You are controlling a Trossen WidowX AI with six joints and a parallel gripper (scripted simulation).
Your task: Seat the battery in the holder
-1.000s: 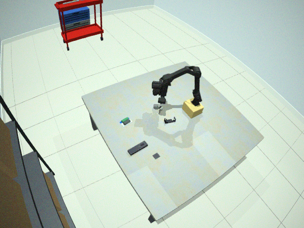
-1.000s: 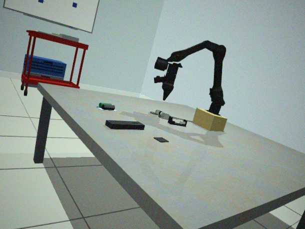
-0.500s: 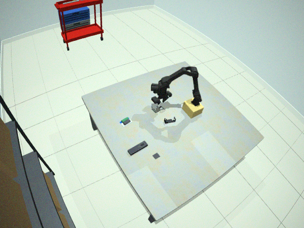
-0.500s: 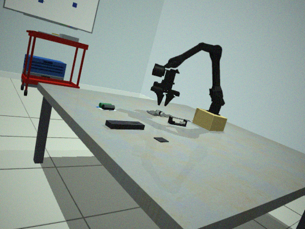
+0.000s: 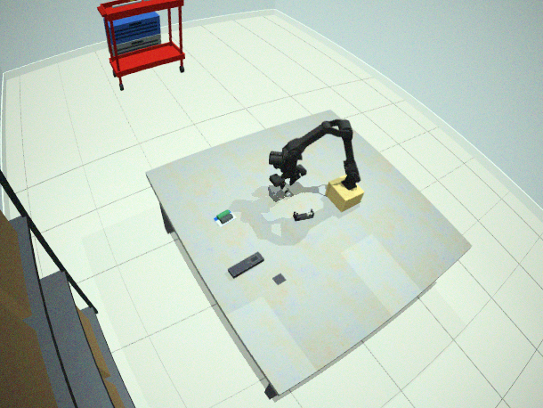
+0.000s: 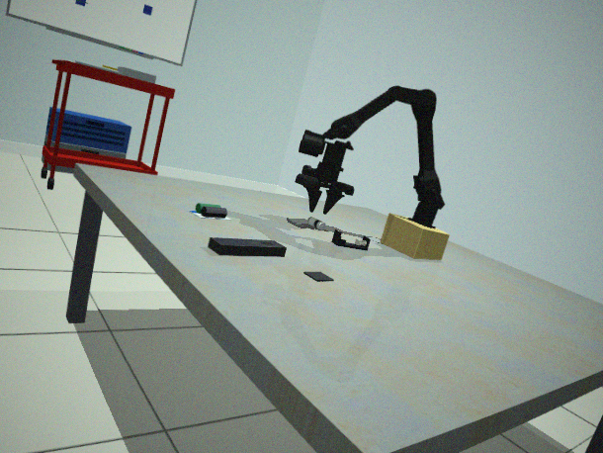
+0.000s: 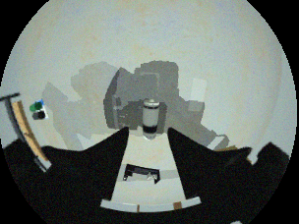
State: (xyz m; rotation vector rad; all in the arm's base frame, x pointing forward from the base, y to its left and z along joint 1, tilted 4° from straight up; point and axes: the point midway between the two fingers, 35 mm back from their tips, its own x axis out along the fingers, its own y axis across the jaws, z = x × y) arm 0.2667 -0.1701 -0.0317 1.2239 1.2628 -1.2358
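My gripper tip is now 30 mm above the battery. From my gripper tip the other things lie so: long black bar 390 mm ahead, 260 mm to the left, 30 mm below; then white card 340 mm ahead, 30 mm below, 10 mm to the right; then small dark square plate 390 mm to the left, 310 mm ahead, 40 mm below.
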